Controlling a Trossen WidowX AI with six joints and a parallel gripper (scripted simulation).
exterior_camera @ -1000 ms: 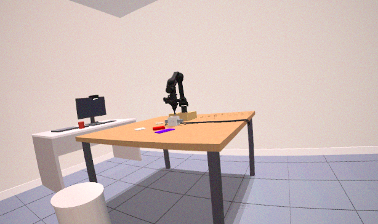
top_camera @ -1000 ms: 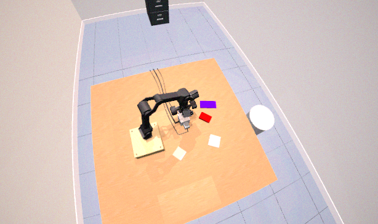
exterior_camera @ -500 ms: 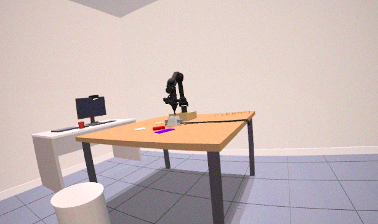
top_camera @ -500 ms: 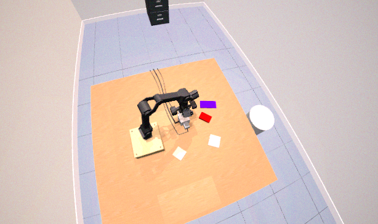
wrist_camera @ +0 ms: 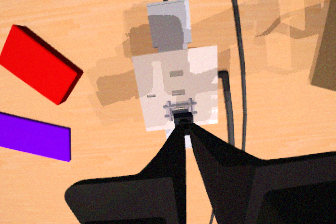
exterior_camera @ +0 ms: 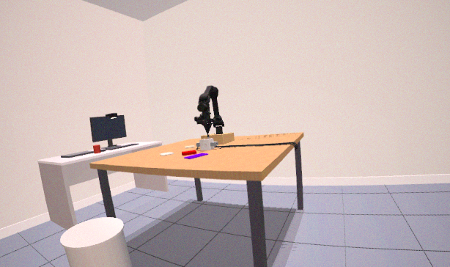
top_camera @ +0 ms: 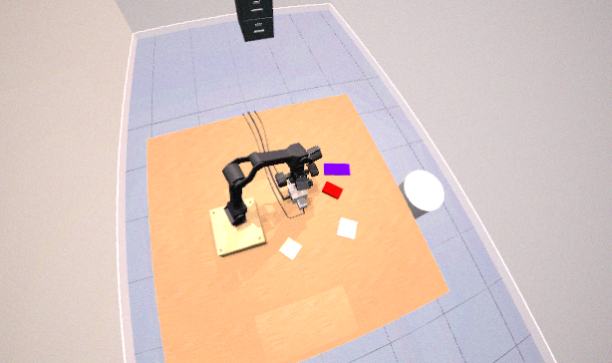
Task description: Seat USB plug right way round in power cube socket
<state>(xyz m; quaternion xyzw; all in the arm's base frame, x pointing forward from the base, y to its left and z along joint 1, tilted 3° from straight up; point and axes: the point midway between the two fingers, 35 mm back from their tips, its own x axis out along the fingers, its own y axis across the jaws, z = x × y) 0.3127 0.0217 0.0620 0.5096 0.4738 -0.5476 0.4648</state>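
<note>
My gripper tip is 20 mm above the dark USB plug. Round my gripper tip: metal socket: 50 mm below; purple block: 260 mm ahead, 120 mm below, 20 mm to the left; red block: 170 mm ahead, 110 mm below, 80 mm to the right.
</note>
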